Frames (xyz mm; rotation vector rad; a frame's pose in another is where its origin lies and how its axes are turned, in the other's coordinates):
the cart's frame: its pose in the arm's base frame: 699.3 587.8 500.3 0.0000 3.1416 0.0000
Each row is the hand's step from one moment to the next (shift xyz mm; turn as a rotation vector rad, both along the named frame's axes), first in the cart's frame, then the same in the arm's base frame.
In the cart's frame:
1: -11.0 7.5 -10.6 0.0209 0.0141 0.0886
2: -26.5 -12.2 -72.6 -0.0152 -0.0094 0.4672
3: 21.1 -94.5 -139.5 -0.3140 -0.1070 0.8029
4: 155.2 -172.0 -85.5 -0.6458 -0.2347 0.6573
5: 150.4 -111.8 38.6 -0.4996 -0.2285 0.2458
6: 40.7 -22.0 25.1 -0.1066 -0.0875 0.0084
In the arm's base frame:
1: 11.0 7.5 10.6 -0.0209 0.0141 -0.0886
2: 26.5 -12.2 72.6 0.0152 -0.0094 -0.4672
3: -21.1 -94.5 139.5 0.3140 -0.1070 -0.8029
4: -155.2 -172.0 85.5 0.6458 -0.2347 -0.6573
5: -150.4 -111.8 -38.6 0.4996 -0.2285 -0.2458
6: -40.7 -22.0 -25.1 0.1066 -0.0875 -0.0084

